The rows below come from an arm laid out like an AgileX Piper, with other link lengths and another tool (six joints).
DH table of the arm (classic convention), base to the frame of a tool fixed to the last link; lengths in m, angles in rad. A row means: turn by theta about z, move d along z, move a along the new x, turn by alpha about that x. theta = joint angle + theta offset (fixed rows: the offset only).
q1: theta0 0; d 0.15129; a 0; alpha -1.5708
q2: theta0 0.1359; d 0; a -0.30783; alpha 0
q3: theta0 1.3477; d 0; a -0.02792; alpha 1.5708
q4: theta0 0; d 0.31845; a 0; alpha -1.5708
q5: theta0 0; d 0; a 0; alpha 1.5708
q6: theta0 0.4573; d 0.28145; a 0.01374; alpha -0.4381
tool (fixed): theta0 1.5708; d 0.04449; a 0; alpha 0
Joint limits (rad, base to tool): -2.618..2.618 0..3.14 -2.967..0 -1.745..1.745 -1.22..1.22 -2.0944..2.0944
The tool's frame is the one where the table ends.
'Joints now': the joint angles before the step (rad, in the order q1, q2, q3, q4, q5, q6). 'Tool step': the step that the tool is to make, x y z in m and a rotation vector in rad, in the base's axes. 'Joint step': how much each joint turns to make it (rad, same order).
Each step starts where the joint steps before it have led.
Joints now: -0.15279, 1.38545, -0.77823, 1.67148, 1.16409, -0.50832
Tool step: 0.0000, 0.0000, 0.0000, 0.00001, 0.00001, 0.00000
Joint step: 0.00000, 0.00000, 0.00000, 0.00000, 0.00000, 0.00001
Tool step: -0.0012, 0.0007, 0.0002, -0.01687, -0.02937, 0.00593
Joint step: -0.00014, 0.00009, -0.00002, -0.00004, 0.00239, -0.03437
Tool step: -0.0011, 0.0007, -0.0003, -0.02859, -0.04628, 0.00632
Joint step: 0.00025, -0.00008, 0.00014, 0.00016, -0.00020, -0.05485
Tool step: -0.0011, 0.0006, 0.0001, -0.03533, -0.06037, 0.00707
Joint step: -0.00016, -0.00006, 0.00002, 0.00204, 0.00013, -0.07106
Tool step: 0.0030, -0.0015, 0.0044, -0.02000, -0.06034, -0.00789
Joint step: 0.00021, 0.00020, -0.00018, 0.02230, -0.00508, -0.06936
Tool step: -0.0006, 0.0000, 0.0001, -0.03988, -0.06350, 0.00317
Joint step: -0.00062, -0.00208, 0.00001, 0.00179, -0.00299, -0.07382
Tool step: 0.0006, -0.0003, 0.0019, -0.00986, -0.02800, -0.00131
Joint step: 0.00003, -0.00006, 0.00018, 0.00884, 0.00000, -0.03225
